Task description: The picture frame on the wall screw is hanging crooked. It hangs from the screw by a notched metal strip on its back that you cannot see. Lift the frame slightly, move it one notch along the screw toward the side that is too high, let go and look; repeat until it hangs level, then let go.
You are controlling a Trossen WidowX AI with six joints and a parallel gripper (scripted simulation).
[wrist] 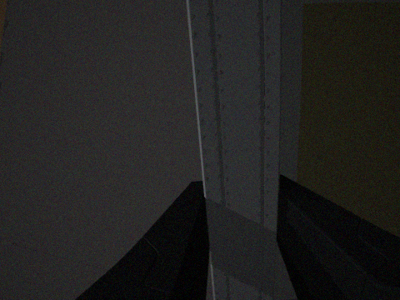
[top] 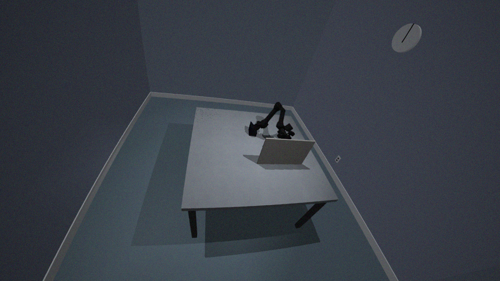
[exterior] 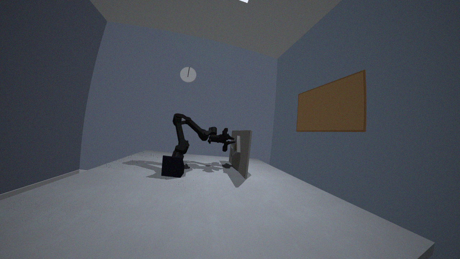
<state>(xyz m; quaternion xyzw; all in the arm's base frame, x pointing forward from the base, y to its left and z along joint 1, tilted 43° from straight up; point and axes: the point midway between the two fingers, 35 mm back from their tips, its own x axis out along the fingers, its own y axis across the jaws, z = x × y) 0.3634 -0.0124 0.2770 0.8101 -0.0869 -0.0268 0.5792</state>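
Right now my gripper tip is 20 mm to the left of the picture frame and 50 mm above it. From my gripper tip the other things lie so: wall panel 20 mm ahead, 10 mm to the right, 70 mm below.
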